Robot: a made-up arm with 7 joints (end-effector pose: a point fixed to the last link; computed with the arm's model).
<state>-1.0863 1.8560 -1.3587 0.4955 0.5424 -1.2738 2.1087</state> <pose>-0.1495 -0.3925 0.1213 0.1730 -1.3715 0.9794</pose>
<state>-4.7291 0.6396 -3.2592 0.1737 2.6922 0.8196 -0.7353</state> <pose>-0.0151 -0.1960 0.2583 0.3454 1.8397 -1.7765</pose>
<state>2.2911 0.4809 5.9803 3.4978 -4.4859 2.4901 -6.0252</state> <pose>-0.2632 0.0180 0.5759 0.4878 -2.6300 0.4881</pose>
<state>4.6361 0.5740 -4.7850 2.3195 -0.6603 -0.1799 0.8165</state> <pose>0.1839 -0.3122 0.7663 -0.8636 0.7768 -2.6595</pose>
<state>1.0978 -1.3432 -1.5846 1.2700 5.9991 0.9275 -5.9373</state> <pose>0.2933 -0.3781 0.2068 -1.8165 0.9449 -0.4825</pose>
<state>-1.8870 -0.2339 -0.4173 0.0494 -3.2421 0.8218 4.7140</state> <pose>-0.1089 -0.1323 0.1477 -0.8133 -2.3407 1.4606</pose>
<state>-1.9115 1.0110 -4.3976 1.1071 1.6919 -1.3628 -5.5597</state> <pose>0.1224 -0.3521 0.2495 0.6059 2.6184 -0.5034</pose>
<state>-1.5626 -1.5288 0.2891 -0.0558 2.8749 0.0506 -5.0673</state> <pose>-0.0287 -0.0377 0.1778 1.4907 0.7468 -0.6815</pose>
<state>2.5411 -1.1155 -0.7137 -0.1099 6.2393 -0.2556 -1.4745</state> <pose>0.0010 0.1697 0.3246 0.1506 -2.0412 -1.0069</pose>
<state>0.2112 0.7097 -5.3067 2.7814 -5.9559 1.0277 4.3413</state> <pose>0.4604 0.2909 0.6183 -0.6017 -2.0624 -2.0370</pose>
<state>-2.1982 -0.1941 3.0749 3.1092 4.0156 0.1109 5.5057</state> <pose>0.0781 0.2225 0.8273 0.0077 0.1771 0.9614</pose>
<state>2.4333 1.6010 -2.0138 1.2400 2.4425 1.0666 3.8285</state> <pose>0.0561 0.5188 0.3241 0.2628 2.3669 1.8678</pose>
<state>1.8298 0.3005 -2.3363 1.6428 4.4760 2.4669 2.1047</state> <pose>0.0782 -0.1290 0.6608 -0.7189 -1.4230 0.9434</pose>
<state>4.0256 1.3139 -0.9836 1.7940 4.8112 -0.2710 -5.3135</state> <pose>-0.4952 -0.2581 -0.0181 1.6097 -1.8265 -0.8156</pose>
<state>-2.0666 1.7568 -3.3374 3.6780 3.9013 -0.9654 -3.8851</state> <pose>-0.3548 -0.4126 0.1425 1.7512 0.8344 -2.3073</pose>
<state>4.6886 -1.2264 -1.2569 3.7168 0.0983 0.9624 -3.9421</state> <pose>0.1467 0.6125 0.3608 -0.6815 1.3315 2.5515</pose>
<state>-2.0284 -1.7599 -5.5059 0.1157 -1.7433 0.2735 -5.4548</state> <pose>0.1157 -0.1048 0.2435 1.0648 -0.2564 -0.5606</pose>
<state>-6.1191 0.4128 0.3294 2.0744 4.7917 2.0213 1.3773</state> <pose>0.4769 -0.0045 0.4808 1.4886 -1.2169 0.9760</pose>
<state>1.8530 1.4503 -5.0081 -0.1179 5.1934 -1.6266 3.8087</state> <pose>-0.2435 0.1445 0.2733 0.5044 -0.6171 -0.5371</pose>
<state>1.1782 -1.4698 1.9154 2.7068 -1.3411 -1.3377 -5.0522</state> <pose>-0.1740 -0.4539 0.0609 2.5315 -0.7092 0.5316</pose>
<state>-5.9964 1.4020 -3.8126 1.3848 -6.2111 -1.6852 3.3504</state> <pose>0.3948 0.2387 0.3902 1.7783 0.8366 2.3500</pose>
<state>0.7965 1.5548 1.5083 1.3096 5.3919 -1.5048 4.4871</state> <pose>0.1460 0.4510 0.2908 -0.5886 -0.6352 -2.1967</pose>
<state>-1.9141 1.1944 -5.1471 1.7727 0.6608 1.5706 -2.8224</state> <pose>0.2616 -0.4386 0.2159 1.2671 1.4994 2.3294</pose>
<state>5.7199 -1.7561 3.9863 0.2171 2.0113 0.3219 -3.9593</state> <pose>0.0183 -0.1166 0.0384 1.3493 -1.1637 1.9835</pose>
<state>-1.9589 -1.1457 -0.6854 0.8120 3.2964 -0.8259 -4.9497</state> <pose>-0.0558 0.0336 0.3192 1.7491 -0.8242 0.2024</pose>
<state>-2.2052 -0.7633 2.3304 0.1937 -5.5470 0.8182 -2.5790</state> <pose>0.1172 -0.0227 0.0476 -1.5093 -1.8002 0.7507</pose>
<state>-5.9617 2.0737 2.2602 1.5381 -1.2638 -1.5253 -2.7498</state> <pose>0.4232 0.1848 0.1755 1.2418 0.0434 2.0286</pose>
